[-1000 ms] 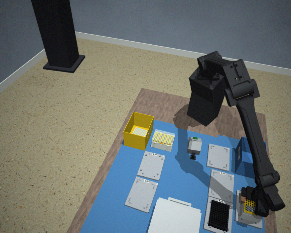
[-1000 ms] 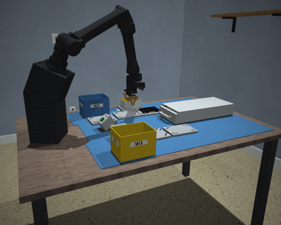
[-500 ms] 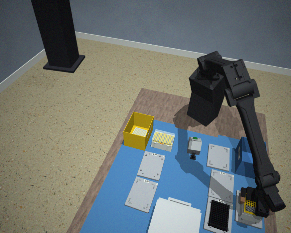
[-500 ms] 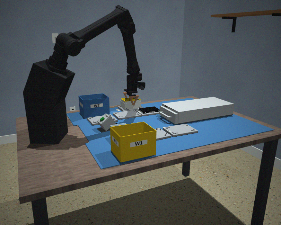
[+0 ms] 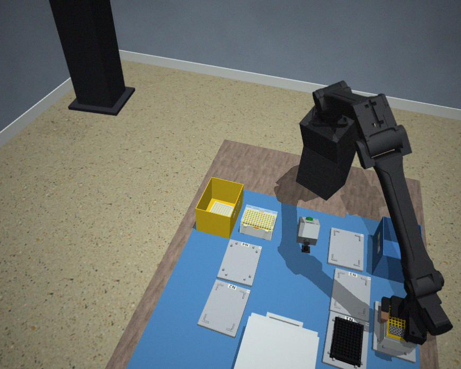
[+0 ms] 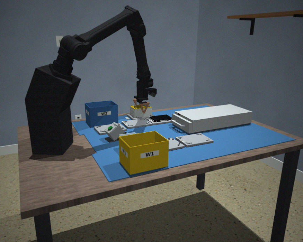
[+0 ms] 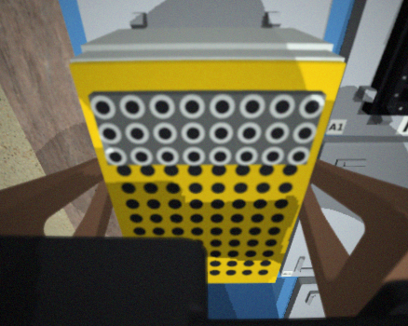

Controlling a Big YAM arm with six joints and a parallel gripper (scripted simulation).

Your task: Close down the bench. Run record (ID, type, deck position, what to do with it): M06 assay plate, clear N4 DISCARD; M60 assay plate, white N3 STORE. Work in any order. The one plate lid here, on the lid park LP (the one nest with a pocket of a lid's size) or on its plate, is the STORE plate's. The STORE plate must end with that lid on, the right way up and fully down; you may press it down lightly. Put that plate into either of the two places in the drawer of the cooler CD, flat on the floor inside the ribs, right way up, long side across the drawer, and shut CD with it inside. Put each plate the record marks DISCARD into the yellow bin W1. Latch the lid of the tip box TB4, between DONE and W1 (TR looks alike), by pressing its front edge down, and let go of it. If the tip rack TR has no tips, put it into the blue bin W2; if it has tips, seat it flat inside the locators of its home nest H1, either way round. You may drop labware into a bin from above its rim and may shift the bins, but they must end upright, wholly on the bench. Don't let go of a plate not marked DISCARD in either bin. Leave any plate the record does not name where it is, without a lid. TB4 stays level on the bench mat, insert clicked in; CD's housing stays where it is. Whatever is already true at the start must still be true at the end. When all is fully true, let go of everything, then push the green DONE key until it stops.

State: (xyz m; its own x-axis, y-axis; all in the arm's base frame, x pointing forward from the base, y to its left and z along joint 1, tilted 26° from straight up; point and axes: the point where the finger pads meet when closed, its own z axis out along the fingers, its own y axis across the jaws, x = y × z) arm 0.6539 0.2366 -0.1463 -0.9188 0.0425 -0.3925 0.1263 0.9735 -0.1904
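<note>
Right now the tip rack TR is 1 cm to the right of my hand, 1 cm behind it and 1 cm above it. Also, from my hand: nest N3 (13 cm to the right, 10 cm behind, 4 cm below); then black plate (15 cm to the right, 6 cm ahead, 3 cm below); then home nest H1 (4 cm below).
</note>
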